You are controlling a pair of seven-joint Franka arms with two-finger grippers.
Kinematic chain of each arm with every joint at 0, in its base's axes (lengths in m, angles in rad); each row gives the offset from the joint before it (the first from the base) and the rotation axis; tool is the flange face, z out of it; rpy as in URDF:
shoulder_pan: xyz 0 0 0.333 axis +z
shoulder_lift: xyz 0 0 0 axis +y
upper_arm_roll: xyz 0 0 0.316 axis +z
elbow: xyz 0.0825 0 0 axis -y
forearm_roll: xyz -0.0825 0 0.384 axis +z
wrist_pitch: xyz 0 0 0 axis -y
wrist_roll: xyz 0.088 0 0 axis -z
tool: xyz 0 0 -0.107 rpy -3.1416 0 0
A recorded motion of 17 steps. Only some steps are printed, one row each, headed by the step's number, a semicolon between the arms.
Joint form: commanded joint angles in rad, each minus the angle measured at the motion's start. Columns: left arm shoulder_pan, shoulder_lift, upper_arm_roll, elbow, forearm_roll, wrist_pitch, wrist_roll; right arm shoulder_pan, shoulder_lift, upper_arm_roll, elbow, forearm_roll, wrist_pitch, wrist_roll.
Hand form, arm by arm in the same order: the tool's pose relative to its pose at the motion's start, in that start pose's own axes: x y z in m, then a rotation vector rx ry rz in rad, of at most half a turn. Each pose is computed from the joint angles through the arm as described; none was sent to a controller.
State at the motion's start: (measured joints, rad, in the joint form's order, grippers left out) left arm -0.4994 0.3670 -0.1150 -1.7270 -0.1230 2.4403 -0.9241; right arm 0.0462 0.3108 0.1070 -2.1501 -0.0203 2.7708 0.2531
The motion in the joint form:
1: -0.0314 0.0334 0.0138 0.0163 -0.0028 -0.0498 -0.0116; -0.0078 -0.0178 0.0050 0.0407 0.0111 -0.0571 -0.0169
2: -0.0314 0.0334 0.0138 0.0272 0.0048 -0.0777 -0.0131; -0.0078 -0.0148 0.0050 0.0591 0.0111 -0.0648 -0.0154
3: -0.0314 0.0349 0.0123 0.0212 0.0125 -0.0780 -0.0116; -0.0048 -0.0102 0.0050 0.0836 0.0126 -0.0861 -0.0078
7: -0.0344 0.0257 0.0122 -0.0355 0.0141 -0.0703 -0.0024; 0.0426 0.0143 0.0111 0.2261 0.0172 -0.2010 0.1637
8: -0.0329 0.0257 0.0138 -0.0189 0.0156 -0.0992 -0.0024; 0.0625 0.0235 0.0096 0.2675 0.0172 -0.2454 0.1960
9: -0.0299 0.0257 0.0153 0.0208 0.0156 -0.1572 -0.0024; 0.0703 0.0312 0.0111 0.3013 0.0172 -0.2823 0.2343
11: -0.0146 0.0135 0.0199 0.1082 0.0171 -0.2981 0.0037; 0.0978 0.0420 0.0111 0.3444 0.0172 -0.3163 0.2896
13: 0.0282 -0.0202 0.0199 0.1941 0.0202 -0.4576 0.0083; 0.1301 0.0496 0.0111 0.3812 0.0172 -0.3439 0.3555
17: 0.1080 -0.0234 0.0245 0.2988 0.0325 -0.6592 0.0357; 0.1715 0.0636 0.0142 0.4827 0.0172 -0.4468 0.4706
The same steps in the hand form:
1: -0.0125 0.0009 0.0216 0.0535 -0.0446 0.0017; 0.0153 -0.0014 -0.0178 0.0027 0.0009 -0.0041
2: -0.0126 0.0018 0.0196 0.0697 -0.0513 0.0068; 0.0215 -0.0028 -0.0214 0.0047 0.0083 -0.0024
3: -0.0143 -0.0001 0.0230 0.0789 -0.0523 0.0144; 0.0278 -0.0060 -0.0250 0.0062 0.0065 0.0041
7: -0.0246 -0.0153 0.0379 0.1137 -0.0724 0.0248; 0.0578 -0.0474 -0.0498 0.0285 0.0005 0.1316
8: -0.0221 -0.0135 0.0337 0.1240 -0.0786 0.0244; 0.0632 -0.0612 -0.0555 0.0295 -0.0139 0.1467
9: -0.0170 -0.0074 0.0227 0.1377 -0.0904 0.0231; 0.0684 -0.0687 -0.0602 0.0287 -0.0260 0.1768
11: -0.0020 0.0018 -0.0109 0.1699 -0.1131 0.0202; 0.0724 -0.0885 -0.0671 0.0355 -0.0326 0.2066
13: 0.0223 0.0003 -0.0617 0.2023 -0.1282 -0.0031; 0.0733 -0.1112 -0.0745 0.0441 -0.0376 0.2423
17: 0.0650 -0.0259 -0.1044 0.2799 -0.1643 -0.0443; 0.0819 -0.1448 -0.0984 0.0468 -0.0616 0.3161

